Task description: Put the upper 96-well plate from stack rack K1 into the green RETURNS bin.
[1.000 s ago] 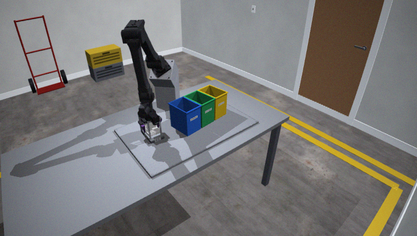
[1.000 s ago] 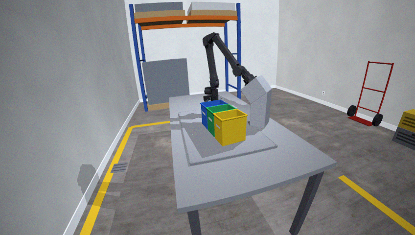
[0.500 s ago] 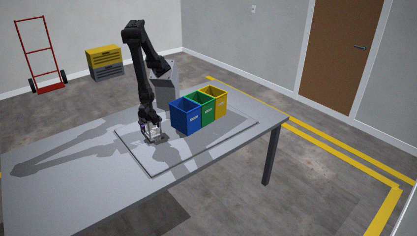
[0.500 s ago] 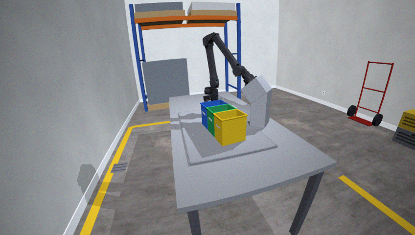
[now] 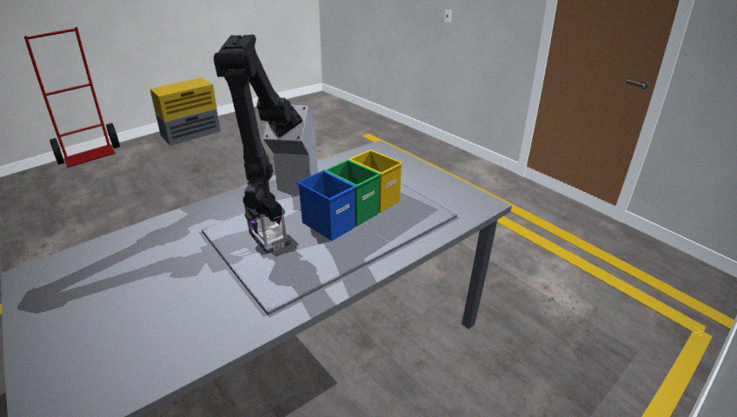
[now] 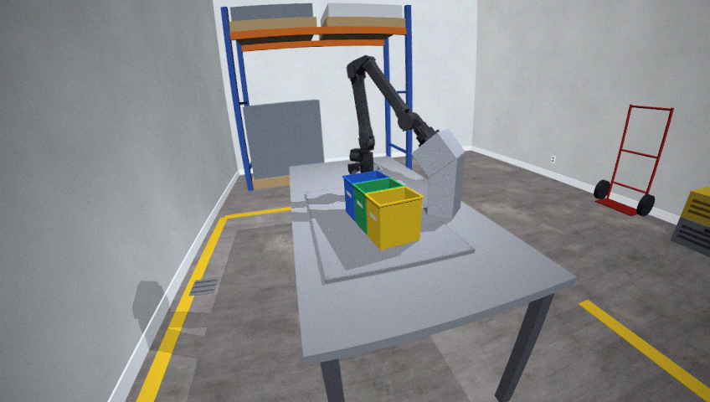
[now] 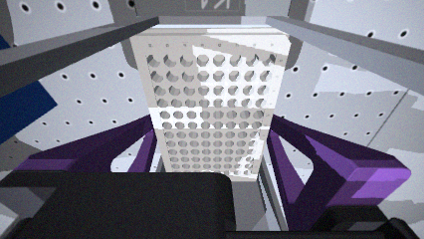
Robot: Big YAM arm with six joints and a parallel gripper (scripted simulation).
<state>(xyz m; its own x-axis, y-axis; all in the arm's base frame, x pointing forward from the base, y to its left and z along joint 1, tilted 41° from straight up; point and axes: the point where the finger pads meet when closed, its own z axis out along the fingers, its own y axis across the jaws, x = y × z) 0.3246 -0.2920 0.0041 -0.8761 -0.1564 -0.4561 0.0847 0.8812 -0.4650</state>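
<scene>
Right now the green bin is 35 cm to the left of my hand, 8 cm ahead of it and 5 cm above it. From my hand the other things lie so: 96-well plate (right at my hand); yellow bin (48 cm to the left, 7 cm ahead, 5 cm above); blue bin (22 cm to the left, 9 cm ahead, 5 cm above).
</scene>
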